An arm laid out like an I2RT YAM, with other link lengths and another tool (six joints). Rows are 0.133 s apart.
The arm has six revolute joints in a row. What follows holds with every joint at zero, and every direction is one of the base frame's. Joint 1 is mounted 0.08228 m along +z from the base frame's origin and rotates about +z. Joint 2 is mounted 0.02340 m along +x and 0.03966 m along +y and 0.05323 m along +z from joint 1 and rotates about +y. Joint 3 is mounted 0.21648 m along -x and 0.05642 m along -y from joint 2 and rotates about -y. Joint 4 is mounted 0.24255 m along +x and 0.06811 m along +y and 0.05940 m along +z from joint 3 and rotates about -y. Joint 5 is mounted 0.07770 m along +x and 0.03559 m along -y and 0.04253 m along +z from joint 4 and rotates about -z. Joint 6 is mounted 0.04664 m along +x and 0.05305 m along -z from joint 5 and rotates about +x. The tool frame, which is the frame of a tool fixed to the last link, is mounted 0.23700 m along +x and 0.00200 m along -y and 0.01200 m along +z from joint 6; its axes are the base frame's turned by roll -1.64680, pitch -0.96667 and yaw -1.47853 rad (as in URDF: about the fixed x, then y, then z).
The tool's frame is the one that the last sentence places.
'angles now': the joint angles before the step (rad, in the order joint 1, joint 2, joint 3, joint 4, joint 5, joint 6). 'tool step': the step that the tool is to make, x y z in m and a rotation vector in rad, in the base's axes. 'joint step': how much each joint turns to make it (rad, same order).
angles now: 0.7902, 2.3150, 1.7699, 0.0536, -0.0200, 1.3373
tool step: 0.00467, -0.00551, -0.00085, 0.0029, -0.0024, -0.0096
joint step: -0.0103, -0.0034, -0.0141, 0.0144, -0.0008, 0.0000
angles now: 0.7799, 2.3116, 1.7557, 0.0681, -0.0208, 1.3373
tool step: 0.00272, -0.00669, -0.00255, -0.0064, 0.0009, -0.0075
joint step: -0.0091, -0.0077, -0.0164, 0.0035, 0.0004, -0.0042
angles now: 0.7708, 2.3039, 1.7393, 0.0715, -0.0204, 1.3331
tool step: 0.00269, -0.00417, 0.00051, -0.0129, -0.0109, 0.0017
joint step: -0.0065, -0.0053, -0.0053, -0.0015, 0.0008, -0.0187
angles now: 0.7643, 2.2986, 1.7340, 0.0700, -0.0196, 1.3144
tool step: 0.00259, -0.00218, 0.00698, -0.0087, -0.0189, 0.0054
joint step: -0.0046, -0.0122, -0.0008, -0.0042, 0.0003, -0.0218
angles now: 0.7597, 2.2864, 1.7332, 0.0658, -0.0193, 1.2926
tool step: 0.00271, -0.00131, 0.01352, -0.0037, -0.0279, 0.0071
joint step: -0.0038, -0.0218, -0.0019, -0.0026, 0.0004, -0.0244
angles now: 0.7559, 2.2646, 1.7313, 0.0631, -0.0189, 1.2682
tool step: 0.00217, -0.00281, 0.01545, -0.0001, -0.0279, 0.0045
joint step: -0.0050, -0.0309, -0.0114, 0.0004, 0.0000, -0.0214
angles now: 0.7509, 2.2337, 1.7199, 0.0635, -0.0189, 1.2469
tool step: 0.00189, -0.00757, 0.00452, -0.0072, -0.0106, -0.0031
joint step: -0.0098, -0.0255, -0.0248, 0.0019, -0.0007, -0.0142
